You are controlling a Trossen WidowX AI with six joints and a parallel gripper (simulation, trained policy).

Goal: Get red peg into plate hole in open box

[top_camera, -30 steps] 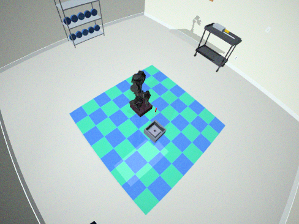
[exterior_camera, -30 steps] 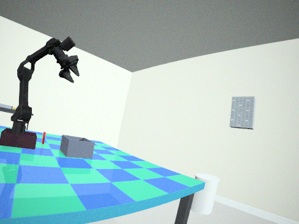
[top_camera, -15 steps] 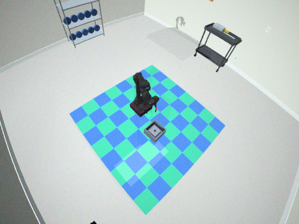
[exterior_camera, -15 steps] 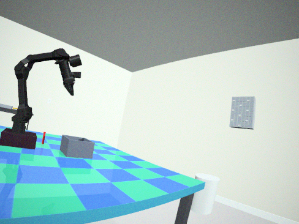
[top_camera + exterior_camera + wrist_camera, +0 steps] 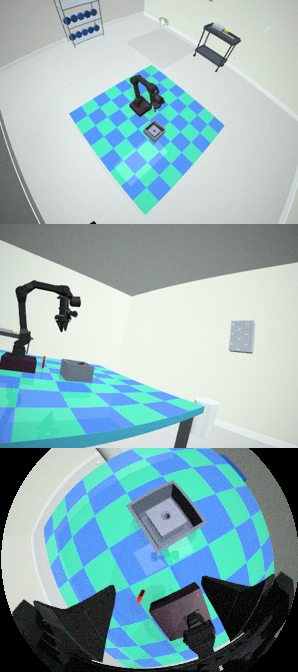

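Right now the red peg is 22 cm below my gripper tip, 12 cm to the left of it and 6 cm behind it. Round my gripper tip: grey plate 22 cm below, 10 cm ahead, 9 cm to the right; box 24 cm below, 10 cm ahead, 9 cm to the right.
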